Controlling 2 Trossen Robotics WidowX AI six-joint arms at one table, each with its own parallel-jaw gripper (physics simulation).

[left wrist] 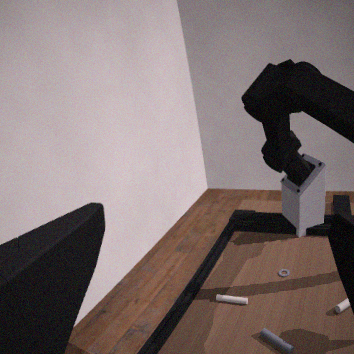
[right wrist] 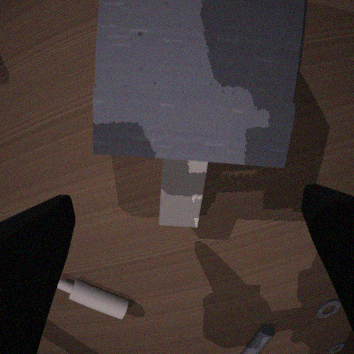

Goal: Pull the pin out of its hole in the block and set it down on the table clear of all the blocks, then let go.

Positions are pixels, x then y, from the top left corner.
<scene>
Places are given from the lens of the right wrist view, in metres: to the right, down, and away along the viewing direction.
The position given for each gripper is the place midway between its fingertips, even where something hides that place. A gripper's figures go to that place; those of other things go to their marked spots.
right gripper (right wrist: 189,203): 0.00, 0.01, 0.10
square-sided pin (right wrist: 182,181): 0.00, 0.00, 0.13
</scene>
